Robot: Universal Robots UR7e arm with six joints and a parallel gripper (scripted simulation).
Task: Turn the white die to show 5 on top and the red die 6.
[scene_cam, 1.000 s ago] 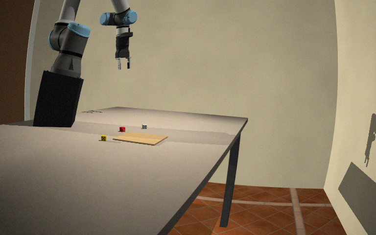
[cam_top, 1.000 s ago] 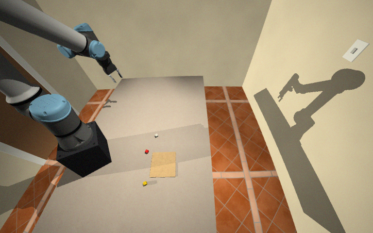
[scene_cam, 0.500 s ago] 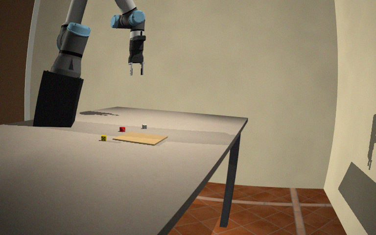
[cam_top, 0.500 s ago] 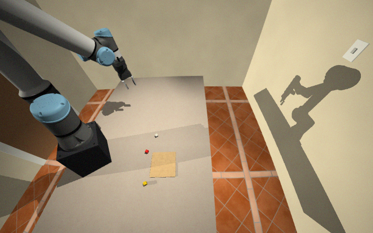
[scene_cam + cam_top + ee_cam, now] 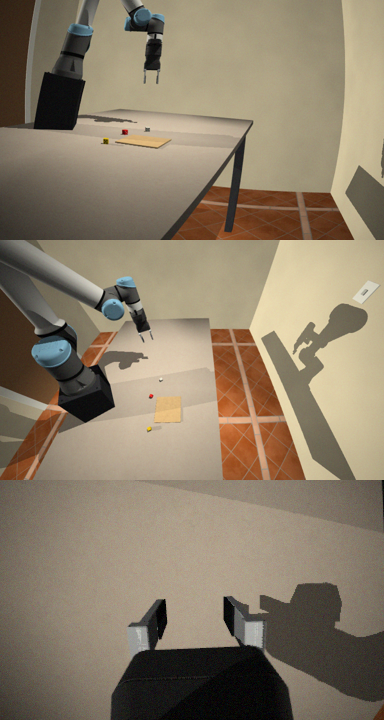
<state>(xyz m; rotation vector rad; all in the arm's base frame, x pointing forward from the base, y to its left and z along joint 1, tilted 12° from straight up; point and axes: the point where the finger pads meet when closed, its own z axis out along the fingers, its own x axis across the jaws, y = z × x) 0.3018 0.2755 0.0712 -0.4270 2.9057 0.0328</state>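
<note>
The yellow die lies 470 mm to the right of my hand and 190 mm below it. Round my hand: white die (190 mm to the right, 190 mm below, 50 mm ahead); red die (300 mm to the right, 190 mm below); tan mat (380 mm to the right, 190 mm below, 100 mm ahead).
</note>
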